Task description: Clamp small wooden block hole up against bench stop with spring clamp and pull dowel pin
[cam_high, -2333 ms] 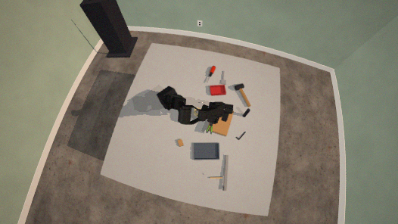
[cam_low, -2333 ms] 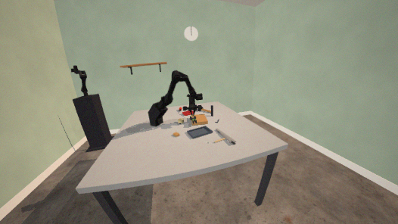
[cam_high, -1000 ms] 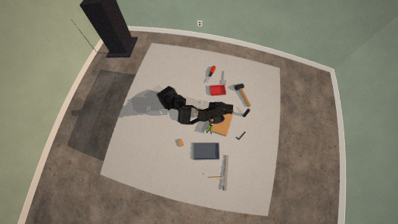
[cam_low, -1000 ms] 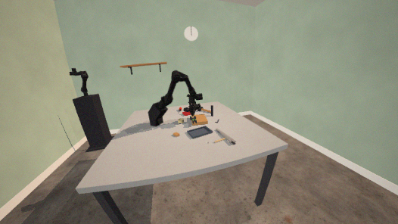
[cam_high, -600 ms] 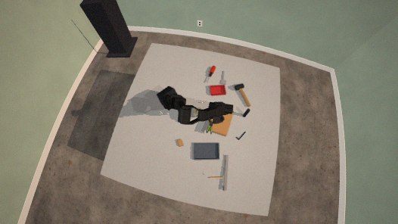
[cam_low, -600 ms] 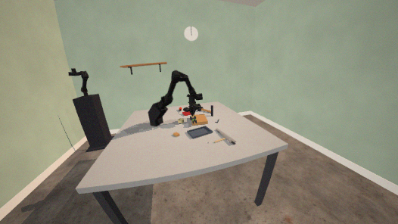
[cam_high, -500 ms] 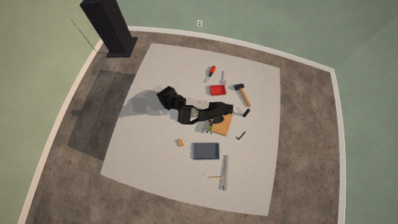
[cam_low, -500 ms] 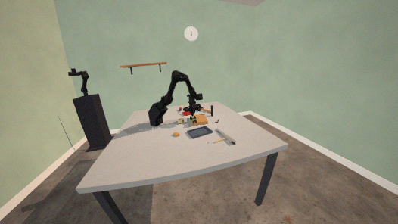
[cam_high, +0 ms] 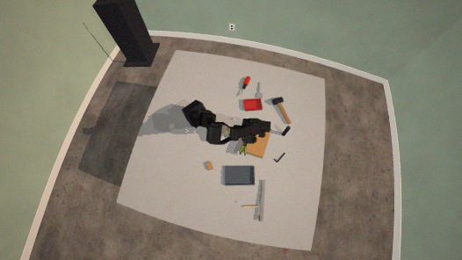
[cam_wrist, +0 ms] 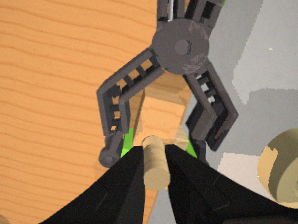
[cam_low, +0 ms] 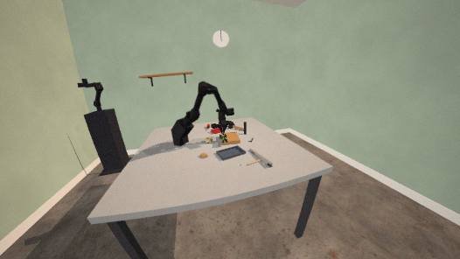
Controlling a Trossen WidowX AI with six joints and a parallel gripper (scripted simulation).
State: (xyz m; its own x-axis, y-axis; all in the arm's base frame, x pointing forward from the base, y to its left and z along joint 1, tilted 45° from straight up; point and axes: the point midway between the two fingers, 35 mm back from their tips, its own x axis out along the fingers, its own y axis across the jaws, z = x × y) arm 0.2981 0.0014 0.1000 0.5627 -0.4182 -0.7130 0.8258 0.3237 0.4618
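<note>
Now: hand 40 mm above the dowel pin. From my hand the other things lie so: small wooden block 60 mm below; bench stop 10 mm behind, 10 mm to the left, 60 mm below; wooden board 60 mm ahead, 80 mm below.
</note>
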